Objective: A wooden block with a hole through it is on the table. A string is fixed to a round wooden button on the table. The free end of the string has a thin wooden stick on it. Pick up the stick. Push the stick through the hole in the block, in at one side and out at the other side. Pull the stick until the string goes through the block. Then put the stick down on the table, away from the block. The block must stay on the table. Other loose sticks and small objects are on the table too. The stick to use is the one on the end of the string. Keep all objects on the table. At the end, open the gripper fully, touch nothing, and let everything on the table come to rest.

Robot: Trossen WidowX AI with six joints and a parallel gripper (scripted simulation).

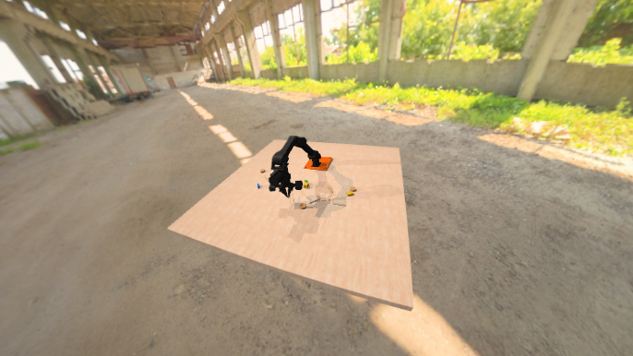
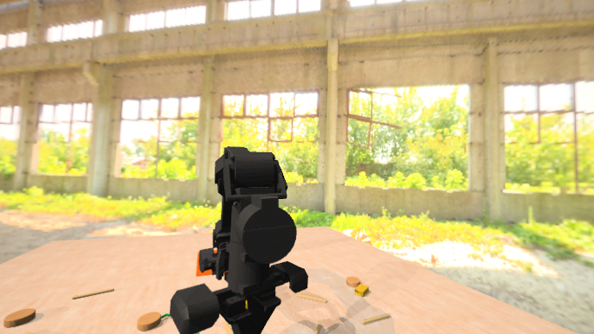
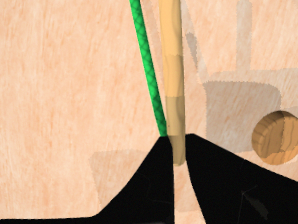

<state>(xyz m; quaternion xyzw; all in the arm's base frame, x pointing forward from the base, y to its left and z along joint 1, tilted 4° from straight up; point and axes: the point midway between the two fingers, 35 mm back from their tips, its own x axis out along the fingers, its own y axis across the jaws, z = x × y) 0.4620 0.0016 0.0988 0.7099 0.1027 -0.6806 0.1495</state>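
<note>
Right now my gripper tip is 1 cm past the thin wooden stick. Also, from my gripper tip: small blue piece (30 cm to the right, 9 cm behind, 4 cm below); then small green block (21 cm behind, 4 cm below, 2 cm to the left).
</note>
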